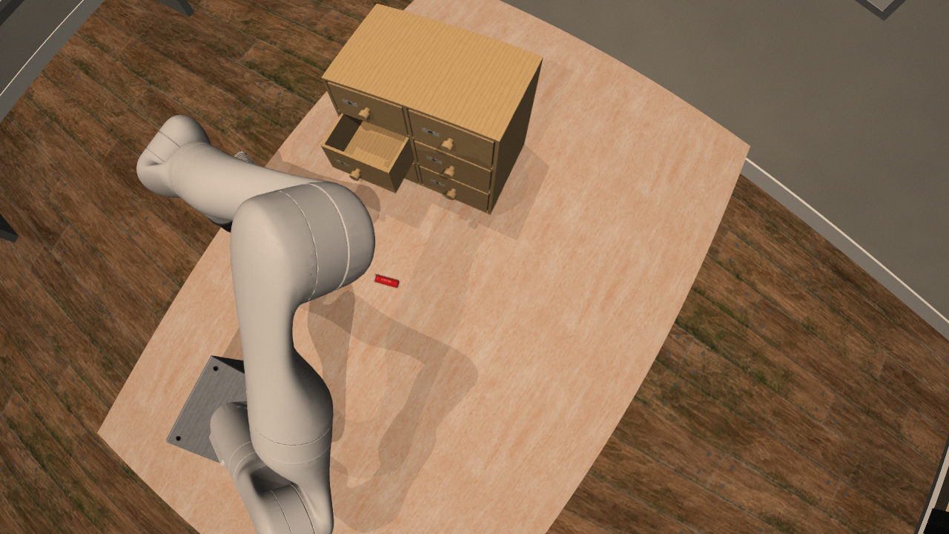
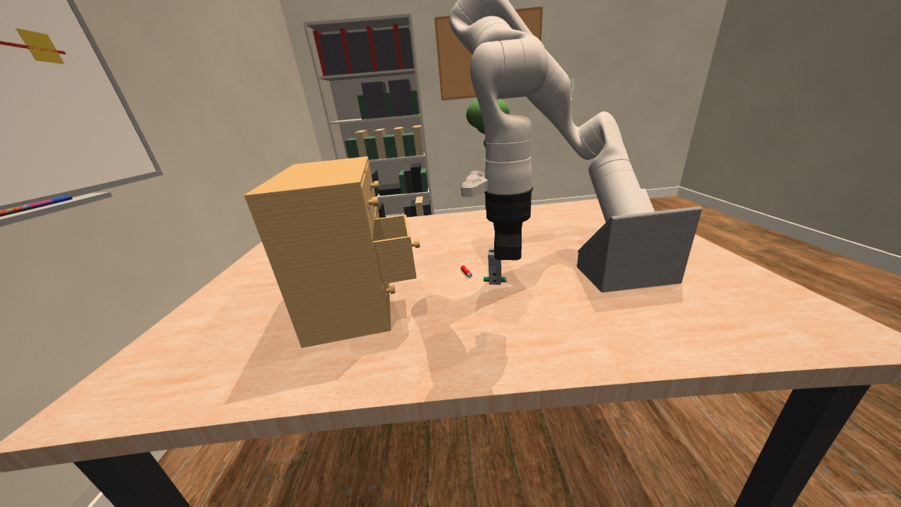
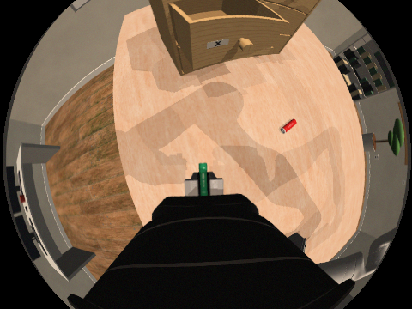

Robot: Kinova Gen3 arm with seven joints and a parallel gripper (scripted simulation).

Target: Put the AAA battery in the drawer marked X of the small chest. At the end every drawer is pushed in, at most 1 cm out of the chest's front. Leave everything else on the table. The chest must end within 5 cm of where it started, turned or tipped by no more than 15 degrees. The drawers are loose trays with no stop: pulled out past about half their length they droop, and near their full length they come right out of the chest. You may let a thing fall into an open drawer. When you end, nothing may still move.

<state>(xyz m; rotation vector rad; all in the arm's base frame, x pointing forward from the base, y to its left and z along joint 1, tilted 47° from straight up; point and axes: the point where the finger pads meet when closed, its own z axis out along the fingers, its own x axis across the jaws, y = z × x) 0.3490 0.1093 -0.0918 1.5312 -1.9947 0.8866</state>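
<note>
Now: hand 10 mm above the green AAA battery. Also, from my hand: red battery: 220 mm to the right, 110 mm below, 40 mm ahead.
</note>
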